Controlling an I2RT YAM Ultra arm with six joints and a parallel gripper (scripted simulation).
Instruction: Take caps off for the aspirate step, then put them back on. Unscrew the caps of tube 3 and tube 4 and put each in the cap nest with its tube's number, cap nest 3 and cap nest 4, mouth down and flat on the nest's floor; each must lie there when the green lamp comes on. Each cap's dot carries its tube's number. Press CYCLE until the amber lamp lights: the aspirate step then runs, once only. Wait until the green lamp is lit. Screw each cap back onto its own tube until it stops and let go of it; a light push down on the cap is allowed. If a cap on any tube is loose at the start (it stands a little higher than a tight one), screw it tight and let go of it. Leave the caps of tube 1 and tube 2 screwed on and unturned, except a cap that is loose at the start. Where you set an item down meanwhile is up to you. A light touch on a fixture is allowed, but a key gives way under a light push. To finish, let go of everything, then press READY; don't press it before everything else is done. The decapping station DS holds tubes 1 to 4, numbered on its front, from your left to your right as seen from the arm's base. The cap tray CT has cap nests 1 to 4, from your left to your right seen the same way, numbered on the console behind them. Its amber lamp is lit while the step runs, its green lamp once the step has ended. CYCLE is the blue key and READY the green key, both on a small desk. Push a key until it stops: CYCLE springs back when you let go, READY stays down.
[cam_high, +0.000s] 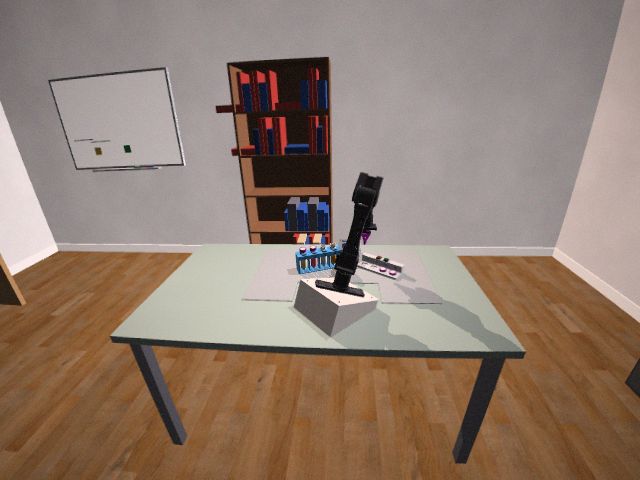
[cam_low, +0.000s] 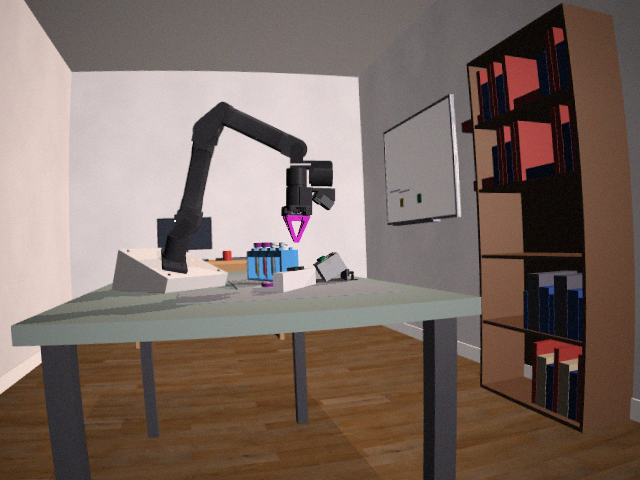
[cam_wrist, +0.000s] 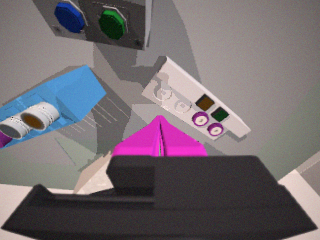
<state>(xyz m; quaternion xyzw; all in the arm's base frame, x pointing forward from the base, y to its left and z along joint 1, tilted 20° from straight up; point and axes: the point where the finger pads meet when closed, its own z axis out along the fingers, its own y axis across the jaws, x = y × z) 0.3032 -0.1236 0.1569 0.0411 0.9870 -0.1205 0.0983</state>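
Now: the green ready key 9 cm ahead of my hand, 6 cm below it and 4 cm to the left of it. From my hand the other things lie so: purple cap 12 cm to the right, 12 cm behind, 11 cm below; grey key desk 12 cm ahead, 7 cm below, 6 cm to the left; blue cycle key 10 cm ahead, 9 cm to the left, 6 cm below.
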